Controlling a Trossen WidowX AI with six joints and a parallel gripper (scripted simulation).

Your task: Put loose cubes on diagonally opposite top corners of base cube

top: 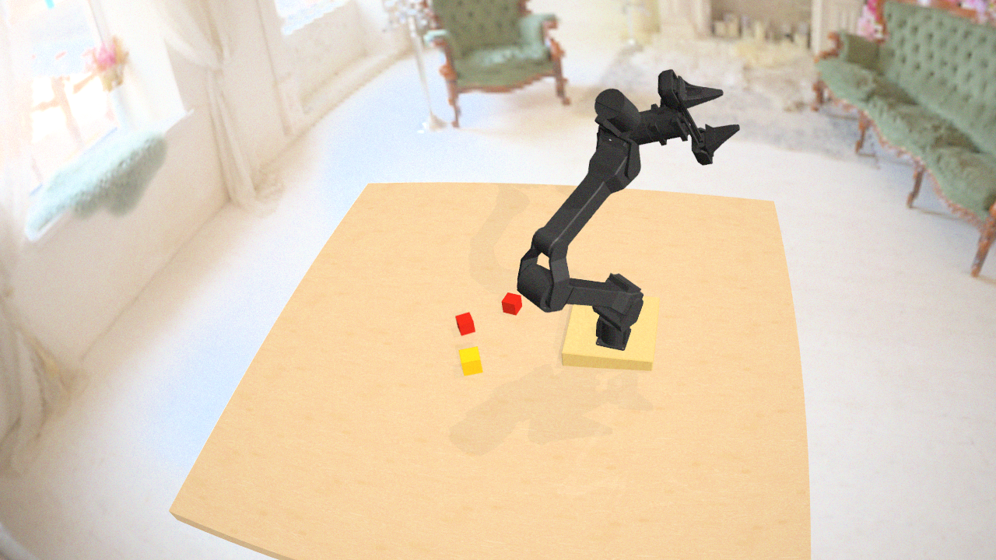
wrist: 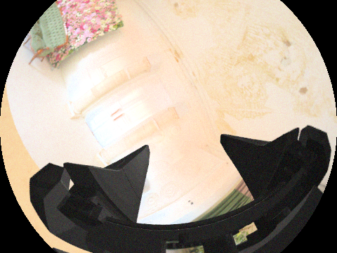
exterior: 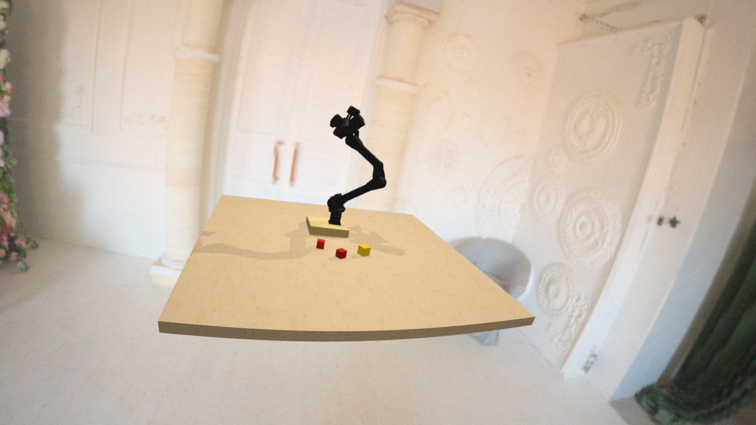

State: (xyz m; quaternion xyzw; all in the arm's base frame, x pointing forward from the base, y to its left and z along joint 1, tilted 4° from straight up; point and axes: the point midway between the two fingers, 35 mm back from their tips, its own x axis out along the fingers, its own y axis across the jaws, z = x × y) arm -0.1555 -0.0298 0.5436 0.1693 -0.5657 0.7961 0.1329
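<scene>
My gripper tip is now 57 cm above the red cube, 55 cm short of it and 4 cm to the right of it. The rest, counted from my gripper tip: yellow base cube: 56 cm below, 49 cm ahead, 14 cm to the left.
</scene>
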